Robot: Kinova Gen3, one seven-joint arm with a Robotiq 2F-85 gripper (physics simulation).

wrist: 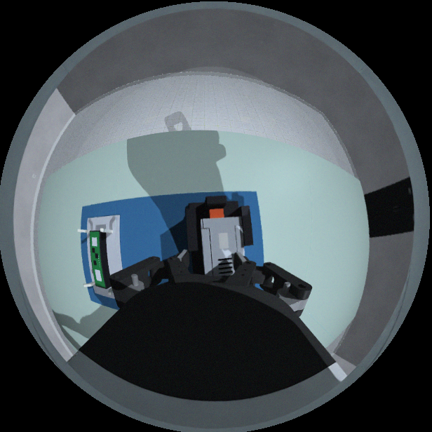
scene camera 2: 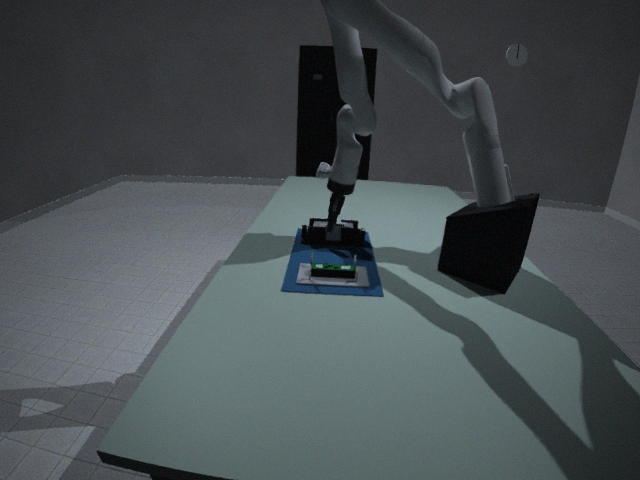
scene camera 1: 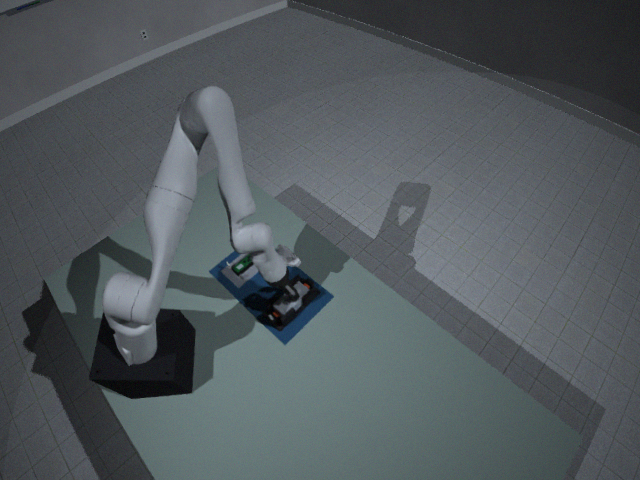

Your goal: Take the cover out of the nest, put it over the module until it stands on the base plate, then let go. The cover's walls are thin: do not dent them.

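Observation:
The grey cover (scene camera 1: 284,308) (scene camera 2: 319,223) (wrist: 214,235) sits in the black nest (scene camera 1: 280,325) (scene camera 2: 309,238) (wrist: 192,230). In the wrist view a fold-like line runs down its left side; I cannot tell if that wall is dented. My gripper (wrist: 211,258) is low over the cover, its fingers apart on either side of it. The left fingertip stands clear of the cover, the right one close to its edge. The module (scene camera 1: 241,265) (scene camera 2: 332,269) (wrist: 98,260), green on top with a black body, stands on the light grey base plate (scene camera 2: 303,279) (wrist: 115,245).
Nest and base plate stand on a blue mat (scene camera 1: 285,336) (scene camera 2: 292,286) (wrist: 145,215) on the pale green table (scene camera 1: 361,387) (scene camera 2: 330,361) (wrist: 300,200). Thin white pins rise around the module. The arm's black pedestal (scene camera 1: 149,356) (scene camera 2: 480,248) stands on the table.

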